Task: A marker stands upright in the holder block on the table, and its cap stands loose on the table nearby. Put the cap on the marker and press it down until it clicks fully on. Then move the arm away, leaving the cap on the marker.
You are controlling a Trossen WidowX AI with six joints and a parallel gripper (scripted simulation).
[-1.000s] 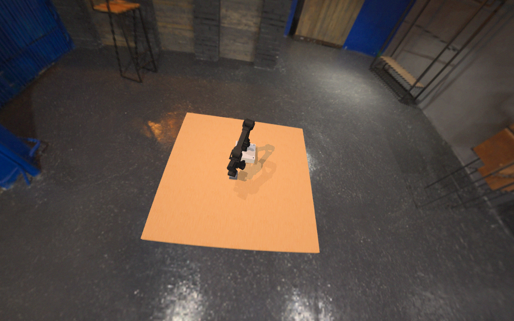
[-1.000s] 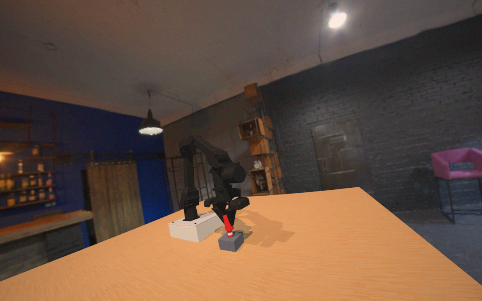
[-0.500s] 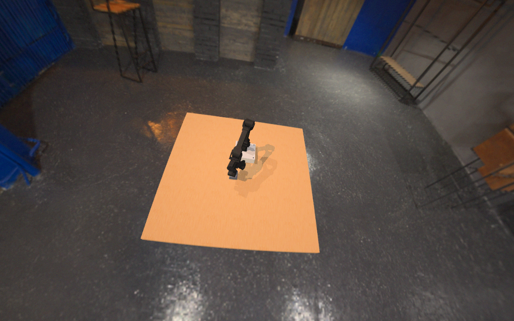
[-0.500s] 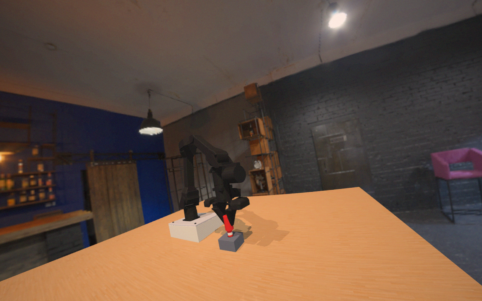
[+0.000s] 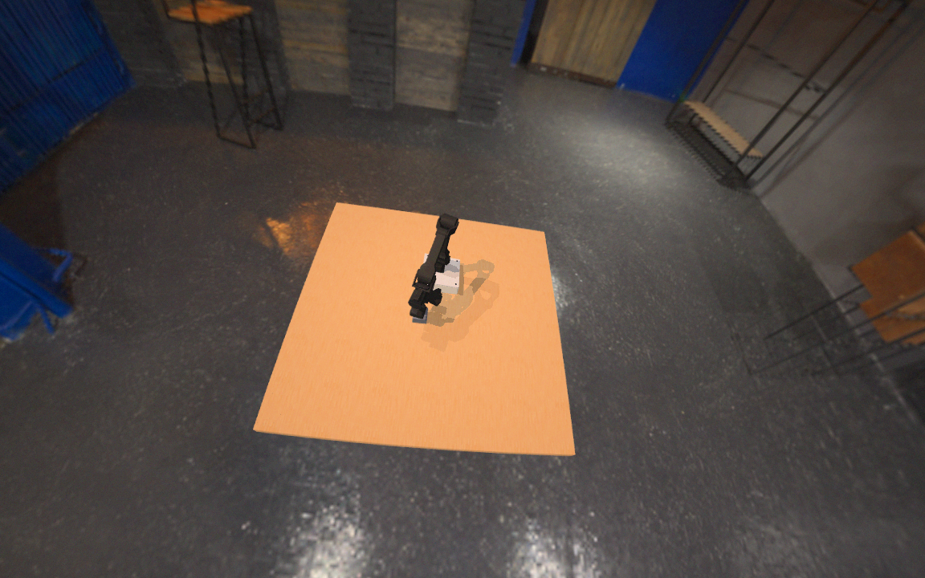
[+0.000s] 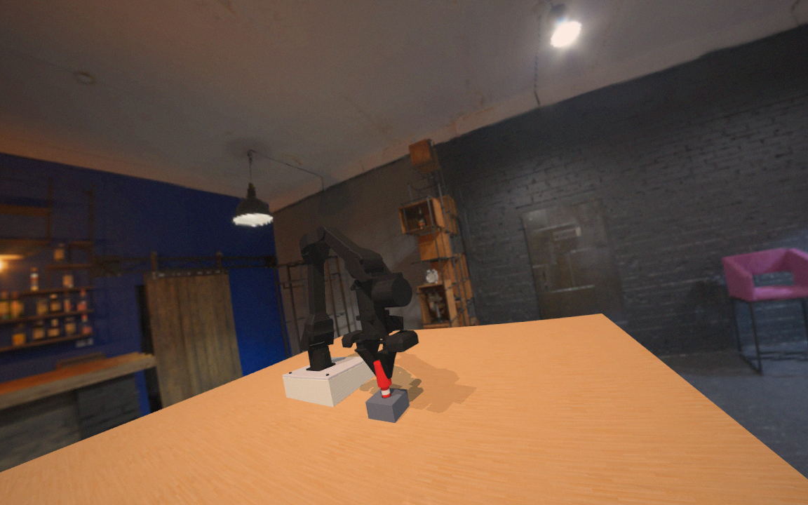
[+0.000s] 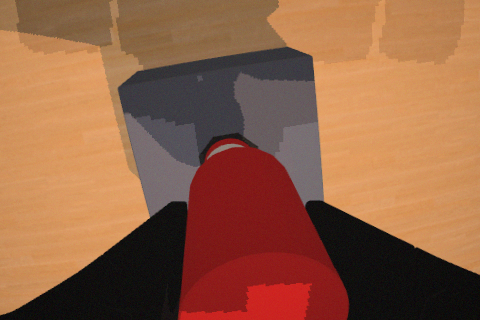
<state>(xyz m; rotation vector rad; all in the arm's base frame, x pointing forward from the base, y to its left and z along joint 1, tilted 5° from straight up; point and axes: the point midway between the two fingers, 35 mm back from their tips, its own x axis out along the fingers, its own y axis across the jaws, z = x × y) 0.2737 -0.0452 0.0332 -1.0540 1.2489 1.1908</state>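
Right now my gripper tip is 10 mm below the red cap.
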